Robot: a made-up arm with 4 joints.
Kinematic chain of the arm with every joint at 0, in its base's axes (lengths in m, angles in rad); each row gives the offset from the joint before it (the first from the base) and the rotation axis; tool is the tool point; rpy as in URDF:
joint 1: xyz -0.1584 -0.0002 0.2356 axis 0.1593 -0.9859 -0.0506
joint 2: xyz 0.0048 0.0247 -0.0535 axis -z
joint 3: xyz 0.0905 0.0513 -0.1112 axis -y
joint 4: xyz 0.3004 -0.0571 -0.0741 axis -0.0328 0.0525 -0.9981
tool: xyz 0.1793 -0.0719 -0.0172 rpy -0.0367 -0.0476 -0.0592
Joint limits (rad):
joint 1: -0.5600..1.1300
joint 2: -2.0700..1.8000
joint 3: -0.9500..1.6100
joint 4: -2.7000..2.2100
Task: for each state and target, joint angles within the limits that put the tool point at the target. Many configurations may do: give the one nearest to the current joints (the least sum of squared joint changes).
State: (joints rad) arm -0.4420 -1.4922 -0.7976 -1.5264
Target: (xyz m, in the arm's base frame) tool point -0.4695 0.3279 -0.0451
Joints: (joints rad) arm -0.4800 -1.4594 -0.4875 -1.9966
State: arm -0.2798 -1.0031 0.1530 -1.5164
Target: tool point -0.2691 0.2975 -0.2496
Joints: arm -0.5600 -0.5575 -0.7129 -1.7527
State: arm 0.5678 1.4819 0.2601 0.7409
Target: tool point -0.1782 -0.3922 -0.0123
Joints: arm 0.6964 1.4587 0.3485 1.0836
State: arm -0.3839 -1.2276 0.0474 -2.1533
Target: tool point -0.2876 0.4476 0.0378
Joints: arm -0.3783 -1.2417 0.1092 -1.9508
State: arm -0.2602 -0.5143 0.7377 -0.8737
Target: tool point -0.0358 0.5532 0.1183
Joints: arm -0.3483 -1.1079 0.4480 -0.9507
